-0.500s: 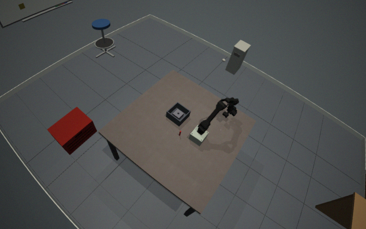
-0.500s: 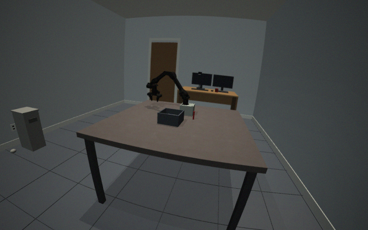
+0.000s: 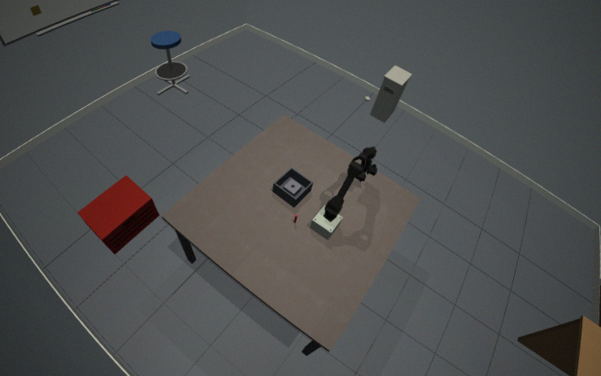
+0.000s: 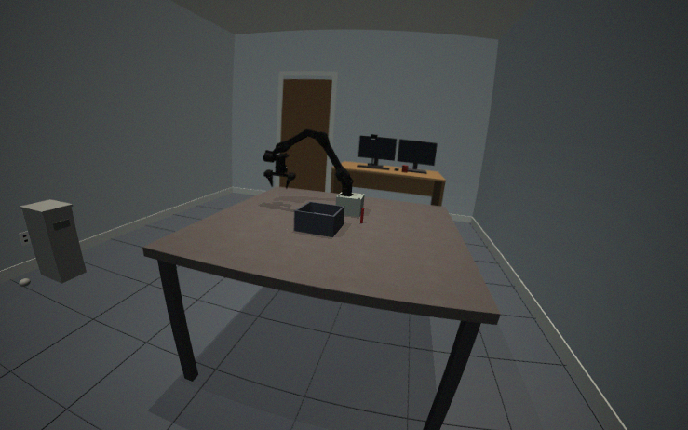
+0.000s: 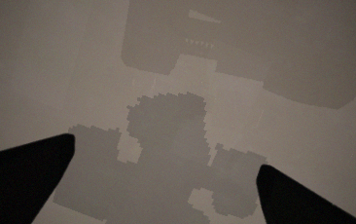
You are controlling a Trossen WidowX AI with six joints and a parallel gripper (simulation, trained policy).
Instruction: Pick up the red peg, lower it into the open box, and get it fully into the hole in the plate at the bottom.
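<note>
The red peg lies 570 mm to the left of my gripper tip, 100 mm ahead of it and 60 mm below it. Round my gripper tip: plate 410 mm to the left, 280 mm ahead, 50 mm below; then dark box 410 mm to the left, 280 mm ahead, 70 mm below.
</note>
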